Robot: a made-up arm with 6 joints. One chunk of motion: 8 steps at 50 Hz.
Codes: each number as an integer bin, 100 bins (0 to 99) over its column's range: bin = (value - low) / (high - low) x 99, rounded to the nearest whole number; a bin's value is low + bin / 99 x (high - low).
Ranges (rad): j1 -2.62..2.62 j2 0..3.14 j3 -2.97..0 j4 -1.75..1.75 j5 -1.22..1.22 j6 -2.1..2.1
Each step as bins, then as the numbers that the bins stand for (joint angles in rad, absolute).
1 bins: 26 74 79 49 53 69
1 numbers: -1.2438 2.3471 -0.6000 -0.0177 0.0863 0.8273
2 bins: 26 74 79 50 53 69
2 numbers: -1.2438 2.3471 -0.6000 0.0177 0.0863 0.8273
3 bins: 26 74 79 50 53 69
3 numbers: -1.2438 2.3471 -0.6000 0.0177 0.0863 0.8273
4 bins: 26 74 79 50 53 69
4 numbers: -1.2438 2.3471 -0.6000 0.0177 0.0863 0.8273
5 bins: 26 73 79 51 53 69
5 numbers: -1.2438 2.3154 -0.6000 0.0530 0.0863 0.8273
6 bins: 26 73 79 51 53 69
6 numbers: -1.2438 2.3154 -0.6000 0.0530 0.0863 0.8273
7 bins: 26 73 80 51 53 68
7 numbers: -1.2438 2.3154 -0.5700 0.0530 0.0863 0.7848
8 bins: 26 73 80 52 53 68
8 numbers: -1.2438 2.3154 -0.5700 0.0884 0.0863 0.7848
